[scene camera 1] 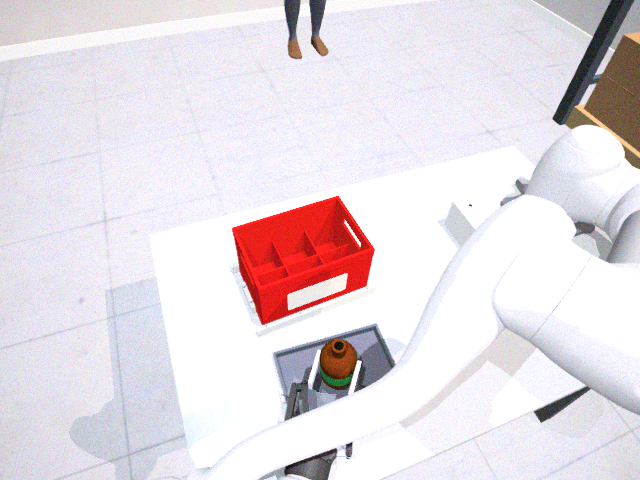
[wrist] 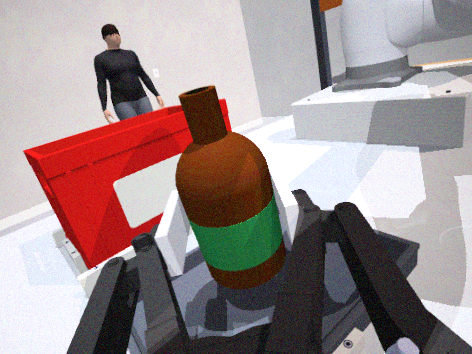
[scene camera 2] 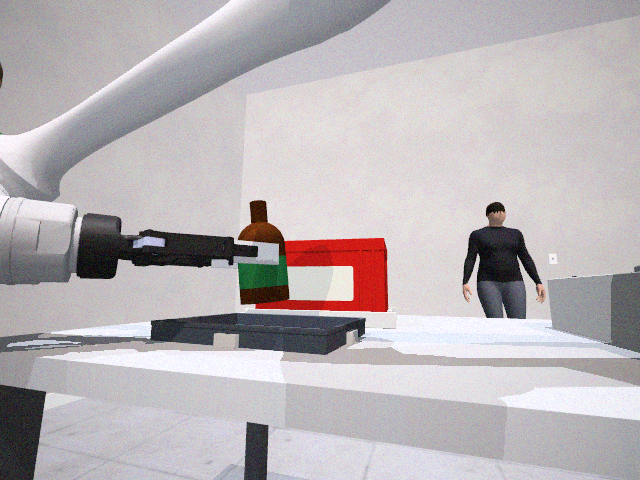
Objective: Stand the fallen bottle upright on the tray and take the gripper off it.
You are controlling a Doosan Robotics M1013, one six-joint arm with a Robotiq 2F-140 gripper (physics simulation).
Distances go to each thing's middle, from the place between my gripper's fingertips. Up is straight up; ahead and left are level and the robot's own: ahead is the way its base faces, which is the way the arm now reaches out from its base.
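You'd find the brown bottle [scene camera 1: 338, 358] with my gripper 10 mm below it.
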